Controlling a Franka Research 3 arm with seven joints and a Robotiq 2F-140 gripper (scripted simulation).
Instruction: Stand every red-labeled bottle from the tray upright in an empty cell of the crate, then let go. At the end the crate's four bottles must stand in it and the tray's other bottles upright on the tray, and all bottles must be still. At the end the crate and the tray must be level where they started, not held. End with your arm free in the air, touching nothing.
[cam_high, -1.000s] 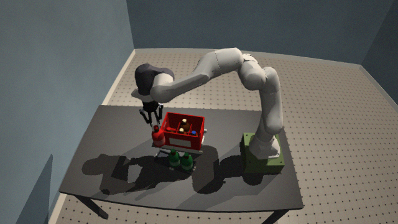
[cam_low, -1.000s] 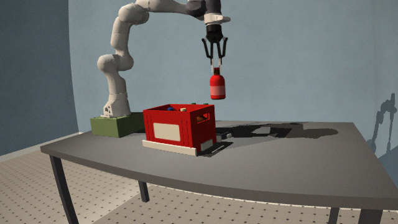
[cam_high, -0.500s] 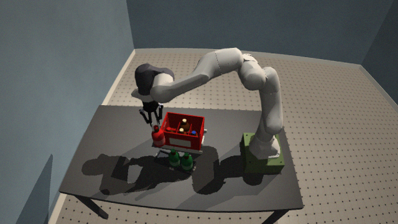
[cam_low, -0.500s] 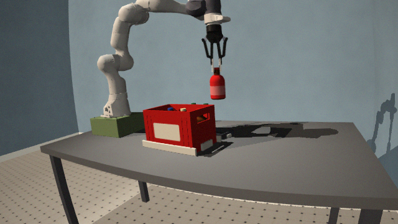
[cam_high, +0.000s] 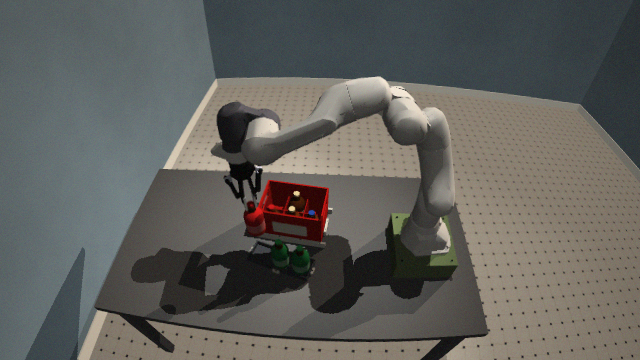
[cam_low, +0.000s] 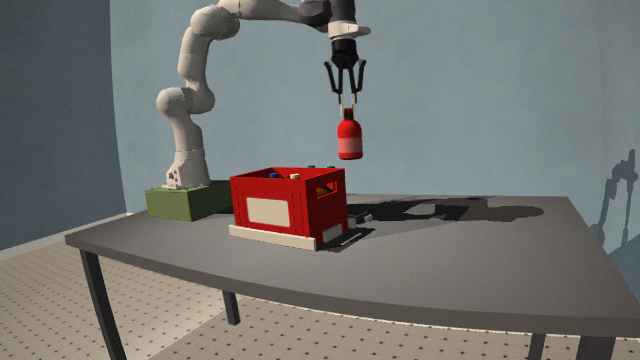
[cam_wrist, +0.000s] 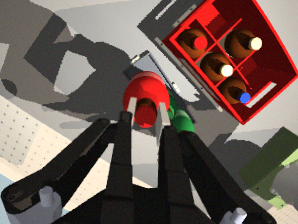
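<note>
Now: hand 90 mm above the red-labeled bottle. Round my hand: red crate 110 mm behind, 190 mm to the right, 270 mm below.
</note>
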